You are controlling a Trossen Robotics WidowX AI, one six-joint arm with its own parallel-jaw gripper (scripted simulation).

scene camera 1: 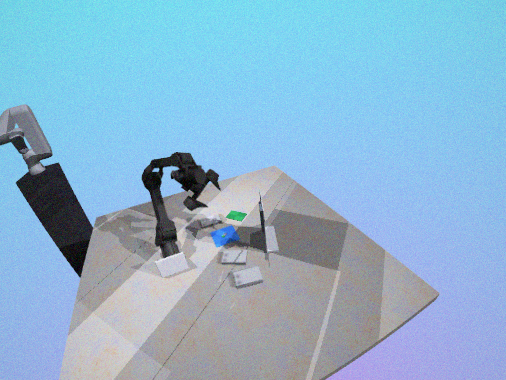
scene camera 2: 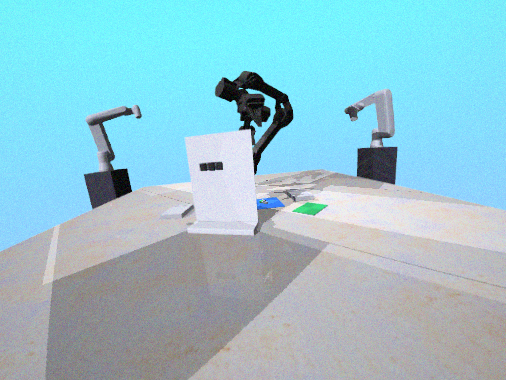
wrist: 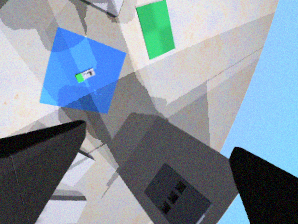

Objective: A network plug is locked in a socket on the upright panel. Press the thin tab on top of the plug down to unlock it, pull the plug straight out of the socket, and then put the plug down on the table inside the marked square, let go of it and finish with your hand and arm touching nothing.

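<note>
I see a blue marked square, and my gripper is open and holds nothing. In the wrist view, too, I see my gripper.
</note>
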